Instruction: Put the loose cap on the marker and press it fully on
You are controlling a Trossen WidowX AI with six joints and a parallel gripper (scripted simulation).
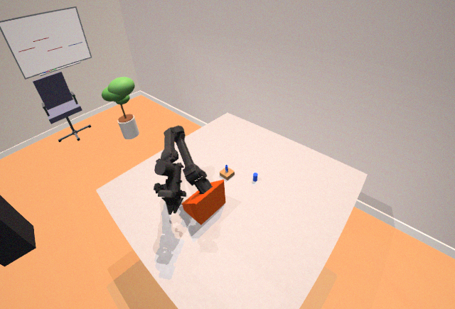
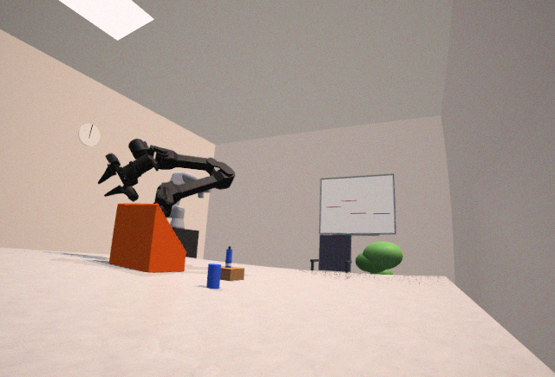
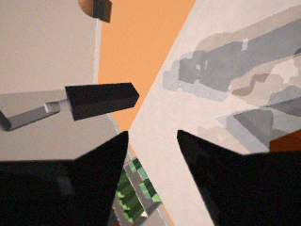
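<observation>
Now: gripper tip 56 cm short of the blue cap, 21 cm above it and 2 cm to the right of it. Round my gripper tip: holder block: 47 cm ahead, 22 cm below, 17 cm to the left.
</observation>
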